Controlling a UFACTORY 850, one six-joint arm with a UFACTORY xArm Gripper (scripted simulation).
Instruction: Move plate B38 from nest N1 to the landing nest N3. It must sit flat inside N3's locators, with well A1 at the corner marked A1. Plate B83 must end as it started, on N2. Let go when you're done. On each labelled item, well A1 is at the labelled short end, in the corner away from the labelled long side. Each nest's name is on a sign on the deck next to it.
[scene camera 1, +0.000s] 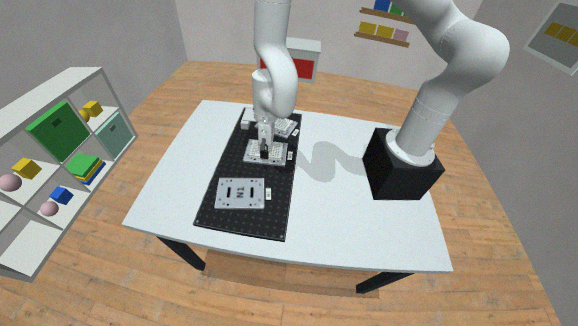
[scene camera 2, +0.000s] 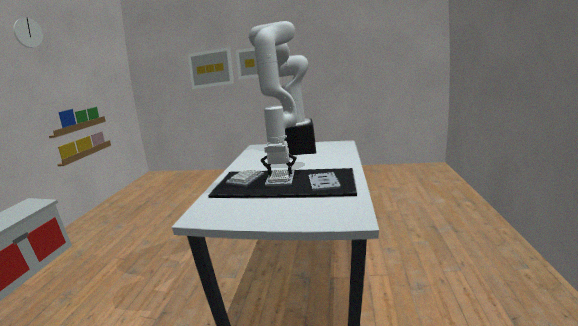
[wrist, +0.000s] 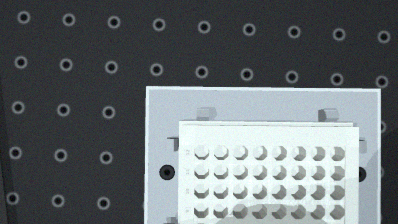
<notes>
I see a grey nest base (wrist: 166, 107).
</notes>
